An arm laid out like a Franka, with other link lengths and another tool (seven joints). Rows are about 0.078 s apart.
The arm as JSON. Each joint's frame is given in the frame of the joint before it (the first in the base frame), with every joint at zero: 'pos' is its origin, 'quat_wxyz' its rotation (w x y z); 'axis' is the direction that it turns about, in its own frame. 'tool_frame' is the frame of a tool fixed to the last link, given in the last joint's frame.
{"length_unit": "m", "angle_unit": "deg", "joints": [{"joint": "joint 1", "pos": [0.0, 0.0, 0.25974], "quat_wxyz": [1.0, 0.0, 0.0, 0.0], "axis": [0.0, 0.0, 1.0]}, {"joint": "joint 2", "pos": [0.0, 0.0, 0.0], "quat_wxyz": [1.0, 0.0, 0.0, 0.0], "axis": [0.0, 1.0, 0.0]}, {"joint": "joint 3", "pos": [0.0, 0.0, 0.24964], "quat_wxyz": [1.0, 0.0, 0.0, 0.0], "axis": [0.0, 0.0, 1.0]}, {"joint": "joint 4", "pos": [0.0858, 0.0, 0.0], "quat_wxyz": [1.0, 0.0, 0.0, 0.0], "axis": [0.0, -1.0, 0.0]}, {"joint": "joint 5", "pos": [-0.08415, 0.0, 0.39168], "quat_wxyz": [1.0, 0.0, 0.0, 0.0], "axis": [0.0, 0.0, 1.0]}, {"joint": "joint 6", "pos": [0.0, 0.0, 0.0], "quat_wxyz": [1.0, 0.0, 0.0, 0.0], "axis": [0.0, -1.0, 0.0]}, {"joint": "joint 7", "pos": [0.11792, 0.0, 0.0], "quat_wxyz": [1.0, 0.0, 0.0, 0.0], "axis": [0.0, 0.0, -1.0]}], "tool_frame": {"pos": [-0.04, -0.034, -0.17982], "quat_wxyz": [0.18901, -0.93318, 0.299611, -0.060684]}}
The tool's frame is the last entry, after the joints.
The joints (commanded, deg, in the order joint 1, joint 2, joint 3, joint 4, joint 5, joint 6, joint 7), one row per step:
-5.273 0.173 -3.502 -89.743 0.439 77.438 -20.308
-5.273 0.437 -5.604 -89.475 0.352 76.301 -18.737
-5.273 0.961 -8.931 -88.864 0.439 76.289 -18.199
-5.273 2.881 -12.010 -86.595 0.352 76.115 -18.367
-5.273 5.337 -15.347 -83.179 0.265 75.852 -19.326
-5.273 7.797 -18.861 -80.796 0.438 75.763 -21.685
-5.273 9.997 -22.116 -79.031 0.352 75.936 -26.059
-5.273 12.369 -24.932 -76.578 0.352 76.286 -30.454
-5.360 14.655 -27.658 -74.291 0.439 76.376 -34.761
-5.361 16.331 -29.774 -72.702 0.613 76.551 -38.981
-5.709 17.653 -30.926 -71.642 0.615 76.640 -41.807
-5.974 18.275 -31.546 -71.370 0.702 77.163 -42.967
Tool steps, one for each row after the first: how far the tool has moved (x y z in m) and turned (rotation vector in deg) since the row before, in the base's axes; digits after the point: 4 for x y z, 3 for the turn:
-0.0087 -0.0176 -0.0009 -0.272 1.205 -3.625
-0.0070 -0.0289 0.0000 -0.160 -0.048 -3.848
-0.0017 -0.0283 0.0002 -0.541 -0.083 -2.900
-0.0009 -0.0312 0.0044 -0.911 -0.546 -2.339
-0.0036 -0.0318 -0.0031 -0.388 0.166 -1.105
-0.0043 -0.0312 -0.0046 -0.275 0.306 1.153
-0.0011 -0.0272 -0.0001 -0.706 -0.208 1.742
-0.0032 -0.0255 0.0000 -0.632 0.182 1.716
-0.0021 -0.0190 0.0000 -0.291 0.149 2.310
-0.0021 -0.0136 -0.0018 -0.220 0.437 1.473
-0.0013 -0.0083 -0.0019 -0.251 -0.031 0.400

